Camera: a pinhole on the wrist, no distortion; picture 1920 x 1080 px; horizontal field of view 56.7 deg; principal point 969.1 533.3 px. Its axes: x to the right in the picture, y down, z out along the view. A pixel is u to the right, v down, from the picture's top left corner.
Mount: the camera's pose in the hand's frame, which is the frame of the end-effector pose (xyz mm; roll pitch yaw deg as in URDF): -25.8 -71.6 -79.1 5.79 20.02 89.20
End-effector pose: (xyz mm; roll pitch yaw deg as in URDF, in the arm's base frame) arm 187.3 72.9 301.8 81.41 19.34 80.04
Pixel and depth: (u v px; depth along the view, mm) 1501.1 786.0 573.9
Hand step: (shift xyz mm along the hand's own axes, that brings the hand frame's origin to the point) -44.0 288.2 406.3
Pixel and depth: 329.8 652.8 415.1
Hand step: -11.6 -69.6 362.6
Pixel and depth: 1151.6 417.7 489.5
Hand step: 58.2 140.1 358.3
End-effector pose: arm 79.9 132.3 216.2 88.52 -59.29 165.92
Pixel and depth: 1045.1 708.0 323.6
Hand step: -23.0 52.7 221.7
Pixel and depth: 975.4 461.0 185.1
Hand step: 1.2 -8.6 93.0
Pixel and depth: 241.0 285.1 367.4
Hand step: 62.0 -90.7 311.0
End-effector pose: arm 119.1 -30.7 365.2 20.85 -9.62 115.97
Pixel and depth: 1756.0 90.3 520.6
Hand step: 161.1 315.0 316.4
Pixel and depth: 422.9 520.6 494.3
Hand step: 27.9 -46.7 434.6
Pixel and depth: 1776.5 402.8 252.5
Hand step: 20.8 120.8 115.9
